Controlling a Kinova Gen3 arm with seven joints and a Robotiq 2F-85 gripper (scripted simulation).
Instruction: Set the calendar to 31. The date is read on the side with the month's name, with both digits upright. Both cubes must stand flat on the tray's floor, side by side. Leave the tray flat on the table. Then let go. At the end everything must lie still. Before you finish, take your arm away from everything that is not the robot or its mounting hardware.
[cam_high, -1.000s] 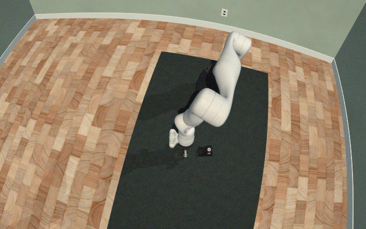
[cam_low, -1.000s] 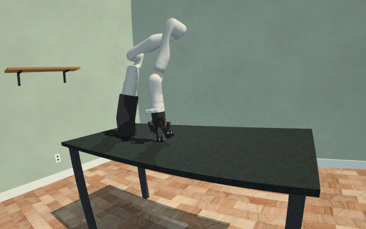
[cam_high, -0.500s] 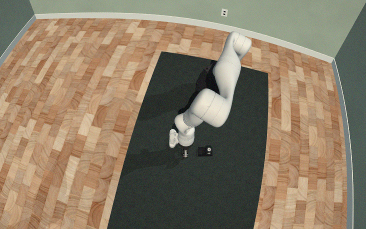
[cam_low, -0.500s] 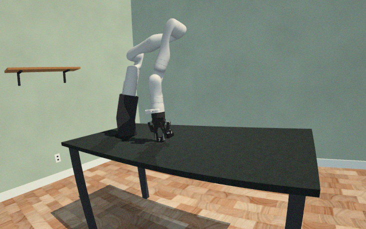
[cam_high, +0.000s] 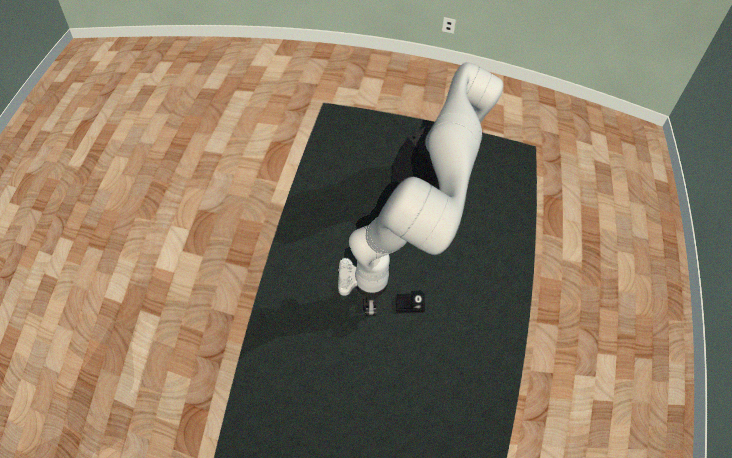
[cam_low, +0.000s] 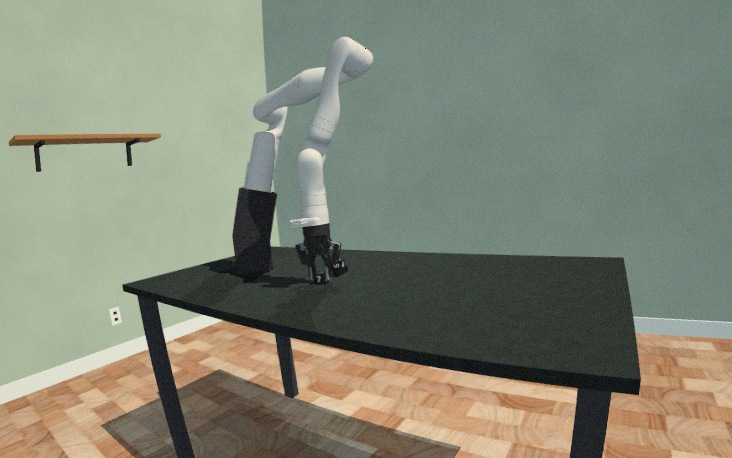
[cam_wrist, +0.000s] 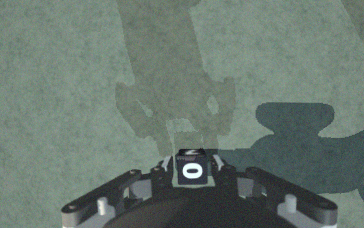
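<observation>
My gripper is now 100 mm to the right of the black calendar tray, 30 mm past it and 20 mm above it.
</observation>
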